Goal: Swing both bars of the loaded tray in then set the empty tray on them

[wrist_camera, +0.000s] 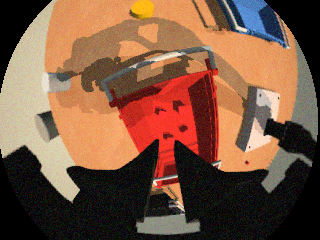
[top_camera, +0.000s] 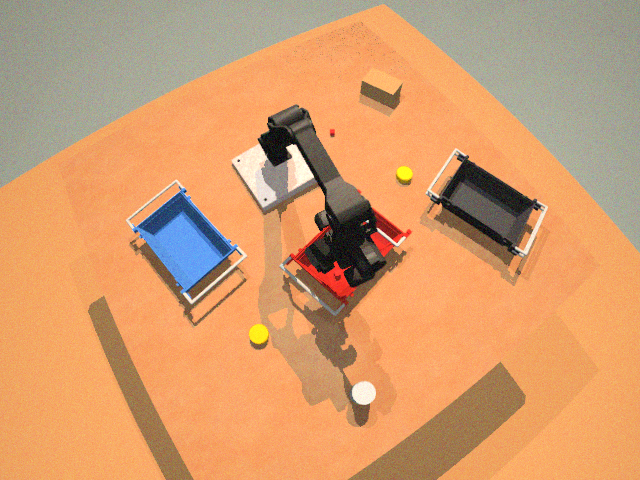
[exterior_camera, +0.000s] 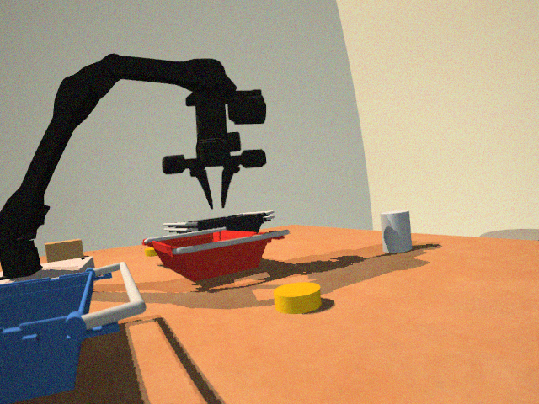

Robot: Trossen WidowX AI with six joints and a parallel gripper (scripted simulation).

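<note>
The blue tray is 320 mm to the right of my gripper tip, 290 mm behind it and 70 mm below it. Round my gripper tip: tan box 490 mm to the left, 480 mm behind, 80 mm below; red cube 400 mm behind, 240 mm to the left, 110 mm below.
</note>
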